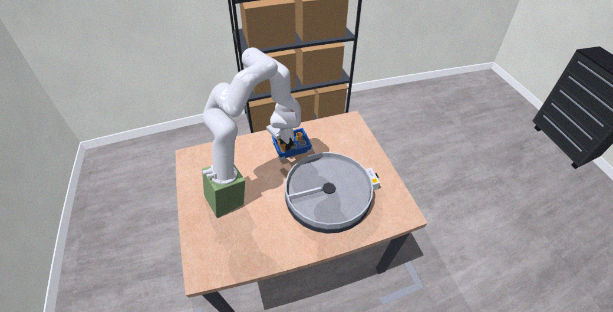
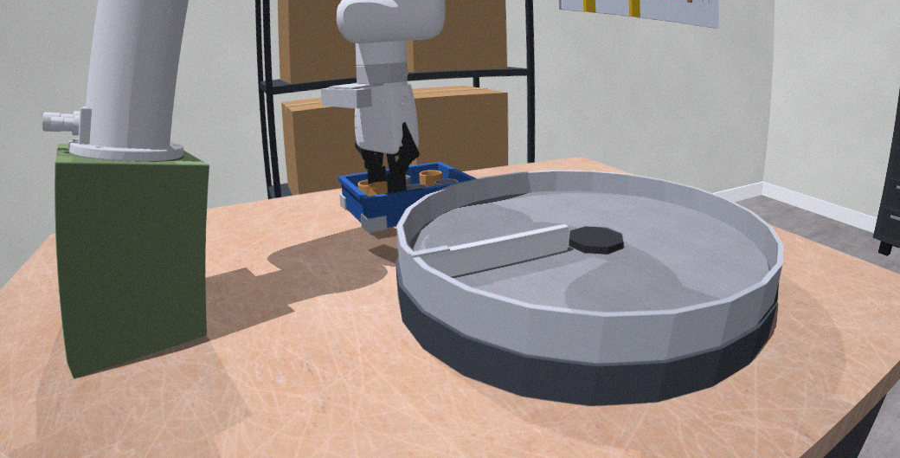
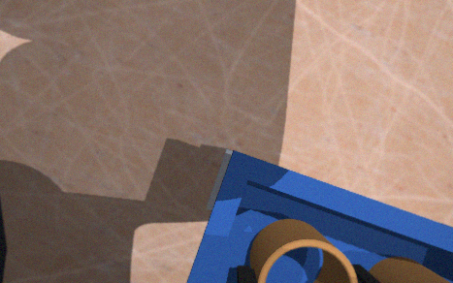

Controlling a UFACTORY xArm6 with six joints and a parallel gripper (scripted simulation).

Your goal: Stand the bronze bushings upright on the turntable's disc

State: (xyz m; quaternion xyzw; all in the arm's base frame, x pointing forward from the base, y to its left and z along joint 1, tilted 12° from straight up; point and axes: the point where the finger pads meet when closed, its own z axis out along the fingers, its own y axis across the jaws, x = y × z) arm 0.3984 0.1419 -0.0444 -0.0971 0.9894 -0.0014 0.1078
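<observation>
Right now my hand is 5 cm short of the blue crate, 3 cm above it and 2 cm to the right of it. Round my hand: turntable disc: 36 cm to the right, 6 cm ahead.
</observation>
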